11 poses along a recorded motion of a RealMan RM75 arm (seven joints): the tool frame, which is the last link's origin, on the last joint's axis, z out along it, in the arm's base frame.
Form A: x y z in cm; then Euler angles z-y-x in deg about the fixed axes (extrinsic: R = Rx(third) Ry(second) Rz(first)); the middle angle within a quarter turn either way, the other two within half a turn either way.
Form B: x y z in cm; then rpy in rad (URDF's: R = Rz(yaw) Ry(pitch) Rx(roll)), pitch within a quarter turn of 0, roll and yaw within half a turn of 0. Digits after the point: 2 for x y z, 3 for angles.
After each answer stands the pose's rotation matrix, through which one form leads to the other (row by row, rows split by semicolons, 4 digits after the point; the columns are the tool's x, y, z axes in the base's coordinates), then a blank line. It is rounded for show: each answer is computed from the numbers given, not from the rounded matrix.
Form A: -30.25, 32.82, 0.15, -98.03, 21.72, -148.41
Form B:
-30.25, 32.82, 0.15, 2.688, -0.495, 1.719
-0.1298 0.9199 0.3701; 0.8705 -0.0730 0.4866; 0.4747 0.3853 -0.7913

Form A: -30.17, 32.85, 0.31, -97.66, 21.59, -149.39
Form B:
-30.17, 32.85, 0.31, 2.697, -0.481, 1.711
-0.1239 0.9215 0.3680; 0.8779 -0.0710 0.4735; 0.4624 0.3817 -0.8003

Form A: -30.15, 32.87, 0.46, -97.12, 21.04, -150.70
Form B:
-30.15, 32.87, 0.46, 2.714, -0.463, 1.700
-0.1157 0.9261 0.3590; 0.8871 -0.0663 0.4568; 0.4468 0.3713 -0.8139

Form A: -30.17, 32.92, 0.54, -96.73, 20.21, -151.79
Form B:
-30.17, 32.92, 0.54, 2.733, -0.449, 1.693
-0.1100 0.9320 0.3455; 0.8943 -0.0589 0.4436; 0.4338 0.3577 -0.8270

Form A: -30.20, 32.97, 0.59, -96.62, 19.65, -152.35
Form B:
-30.20, 32.97, 0.59, 2.745, -0.441, 1.691
-0.1086 0.9355 0.3363; 0.8979 -0.0529 0.4370; 0.4266 0.3494 -0.8342

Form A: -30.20, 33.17, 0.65, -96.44, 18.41, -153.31
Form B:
-30.20, 33.17, 0.65, 2.770, -0.428, 1.688
-0.1064 0.9428 0.3158; 0.9037 -0.0407 0.4262; 0.4147 0.3308 -0.8477

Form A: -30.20, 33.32, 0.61, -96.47, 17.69, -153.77
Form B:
-30.20, 33.32, 0.61, 2.783, -0.421, 1.689
-0.1074 0.9466 0.3039; 0.9064 -0.0324 0.4211; 0.4084 0.3206 -0.8546

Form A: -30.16, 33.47, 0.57, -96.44, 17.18, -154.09
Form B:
-30.16, 33.47, 0.57, 2.792, -0.416, 1.688
-0.1072 0.9494 0.2954; 0.9083 -0.0274 0.4175; 0.4044 0.3130 -0.8593

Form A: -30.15, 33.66, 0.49, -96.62, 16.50, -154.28
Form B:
-30.15, 33.66, 0.49, 2.803, -0.413, 1.692
-0.1105 0.9524 0.2840; 0.9091 -0.0186 0.4161; 0.4016 0.3042 -0.8638

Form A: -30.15, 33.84, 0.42, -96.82, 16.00, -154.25
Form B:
-30.15, 33.84, 0.42, 2.810, -0.414, 1.696
-0.1142 0.9545 0.2756; 0.9085 -0.0119 0.4176; 0.4019 0.2981 -0.8658

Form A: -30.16, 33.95, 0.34, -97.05, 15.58, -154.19
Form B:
-30.16, 33.95, 0.34, 2.815, -0.414, 1.700
-0.1182 0.9560 0.2686; 0.9078 -0.0056 0.4194; 0.4024 0.2934 -0.8672

